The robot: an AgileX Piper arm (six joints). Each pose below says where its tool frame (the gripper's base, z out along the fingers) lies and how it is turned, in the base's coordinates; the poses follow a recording.
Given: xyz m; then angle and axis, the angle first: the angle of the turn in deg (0 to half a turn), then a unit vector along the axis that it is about.
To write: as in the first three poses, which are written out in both.
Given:
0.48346, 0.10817, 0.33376, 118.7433, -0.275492, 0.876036, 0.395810
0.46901, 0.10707, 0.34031, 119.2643, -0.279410, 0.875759, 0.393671
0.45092, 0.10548, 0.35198, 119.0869, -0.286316, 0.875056, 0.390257
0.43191, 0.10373, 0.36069, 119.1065, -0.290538, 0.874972, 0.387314
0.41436, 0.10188, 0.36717, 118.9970, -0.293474, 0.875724, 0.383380
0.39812, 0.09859, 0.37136, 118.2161, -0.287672, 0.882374, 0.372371
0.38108, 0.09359, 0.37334, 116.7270, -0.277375, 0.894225, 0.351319
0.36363, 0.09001, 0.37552, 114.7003, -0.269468, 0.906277, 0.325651
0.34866, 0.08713, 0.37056, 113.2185, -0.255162, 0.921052, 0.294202
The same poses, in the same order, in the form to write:
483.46, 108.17, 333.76, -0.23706, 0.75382, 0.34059, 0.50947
469.01, 107.07, 340.31, -0.24107, 0.75560, 0.33966, 0.50555
450.92, 105.48, 351.98, -0.24681, 0.75431, 0.33641, 0.50688
431.91, 103.73, 360.69, -0.25047, 0.75431, 0.33390, 0.50674
414.36, 101.88, 367.17, -0.25286, 0.75454, 0.33033, 0.50756
398.12, 98.59, 371.36, -0.24686, 0.75720, 0.31955, 0.51342
381.08, 93.59, 373.34, -0.23616, 0.76134, 0.29911, 0.52453
363.63, 90.01, 375.52, -0.22689, 0.76307, 0.27419, 0.53950
348.66, 87.13, 370.56, -0.21304, 0.76902, 0.24564, 0.55035

